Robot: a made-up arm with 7 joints.
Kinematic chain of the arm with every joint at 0, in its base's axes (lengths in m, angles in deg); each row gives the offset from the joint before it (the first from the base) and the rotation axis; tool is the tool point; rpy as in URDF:
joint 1: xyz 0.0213 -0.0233 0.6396 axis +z
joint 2: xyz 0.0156 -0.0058 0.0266 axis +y
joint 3: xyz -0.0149 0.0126 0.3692 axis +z
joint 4: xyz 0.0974 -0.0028 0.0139 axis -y
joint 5: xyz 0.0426 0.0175 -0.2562 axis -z
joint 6: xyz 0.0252 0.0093 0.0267 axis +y
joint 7: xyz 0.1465 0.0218 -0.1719 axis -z
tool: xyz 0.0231 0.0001 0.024 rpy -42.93 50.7 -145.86
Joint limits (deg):
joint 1: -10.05..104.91
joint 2: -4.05..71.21
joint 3: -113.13..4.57
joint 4: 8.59..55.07
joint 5: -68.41..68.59
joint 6: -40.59..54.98
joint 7: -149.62..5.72
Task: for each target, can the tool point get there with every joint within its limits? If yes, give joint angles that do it. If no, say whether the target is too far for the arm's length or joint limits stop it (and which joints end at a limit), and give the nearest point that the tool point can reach.
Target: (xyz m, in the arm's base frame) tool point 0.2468 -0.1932 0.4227
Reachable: yes | joints 5.61 59.39 -35.22 15.25 18.31 12.31 -113.28
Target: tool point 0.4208 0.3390 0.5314
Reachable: yes | joints 66.97 44.24 -35.21 36.60 -0.09 -6.22 -75.50
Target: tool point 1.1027 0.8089 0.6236
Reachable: no: too far | nearest point 0.5598 0.3911 0.6452 | short by 0.685 m
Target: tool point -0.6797 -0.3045 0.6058
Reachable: no: joint limits stop it (at a limit: joint 1, joint 2, joint 3, joint 5) | nearest point -0.3470 -0.2782 0.7857 | short by 0.379 m
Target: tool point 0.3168 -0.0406 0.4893
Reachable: yes | joints 32.05 40.54 -54.62 17.28 -44.67 18.15 -50.41
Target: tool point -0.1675 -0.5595 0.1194
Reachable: no: joint limits stop it (at a limit: joint 1, joint 2) | nearest point 0.1152 -0.3586 0.4311 | short by 0.466 m
